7 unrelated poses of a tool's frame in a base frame.
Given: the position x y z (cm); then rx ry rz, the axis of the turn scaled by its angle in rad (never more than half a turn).
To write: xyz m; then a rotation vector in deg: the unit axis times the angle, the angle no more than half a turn. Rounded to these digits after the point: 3 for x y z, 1 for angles.
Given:
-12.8, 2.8, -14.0, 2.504, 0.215, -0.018
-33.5, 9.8, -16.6, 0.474, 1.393, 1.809
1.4, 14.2, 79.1, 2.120, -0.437, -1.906
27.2, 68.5, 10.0, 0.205, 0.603, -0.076
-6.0, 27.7, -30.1, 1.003, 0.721, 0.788
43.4, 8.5, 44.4, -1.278, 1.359, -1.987
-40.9, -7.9, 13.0, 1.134, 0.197, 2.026
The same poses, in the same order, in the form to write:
-0.128, 0.028, -0.140, 143.5, 12.3, -1.0
-0.335, 0.098, -0.166, 27.2, 79.8, 103.6
0.014, 0.142, 0.791, 121.5, -25.0, -109.2
0.272, 0.685, 0.100, 11.7, 34.5, -4.4
-0.060, 0.277, -0.301, 57.5, 41.3, 45.1
0.434, 0.085, 0.444, -73.2, 77.9, -113.8
-0.409, -0.079, 0.130, 65.0, 11.3, 116.1

